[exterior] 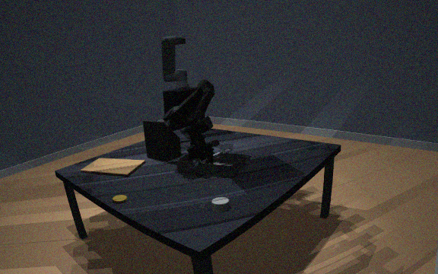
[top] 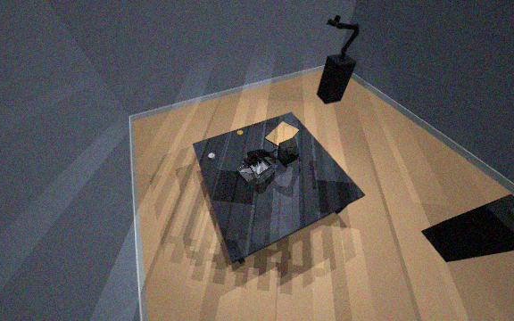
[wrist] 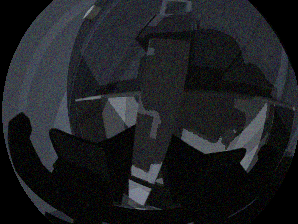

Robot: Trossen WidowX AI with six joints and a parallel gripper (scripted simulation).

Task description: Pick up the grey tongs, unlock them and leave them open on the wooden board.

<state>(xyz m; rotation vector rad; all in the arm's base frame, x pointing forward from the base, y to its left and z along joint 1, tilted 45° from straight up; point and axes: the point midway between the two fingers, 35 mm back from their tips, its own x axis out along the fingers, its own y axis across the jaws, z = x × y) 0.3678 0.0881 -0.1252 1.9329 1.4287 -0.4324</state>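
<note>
The roasting tin is 4 cm to the left of my gripper tip and 4 cm behind it. From my gripper tip the other things lie so: wooden board 50 cm behind, 33 cm to the right, 2 cm below; then white puck 33 cm ahead, 26 cm to the right, 1 cm below; then yellow disc 51 cm to the right, 4 cm behind, 2 cm below.
</note>
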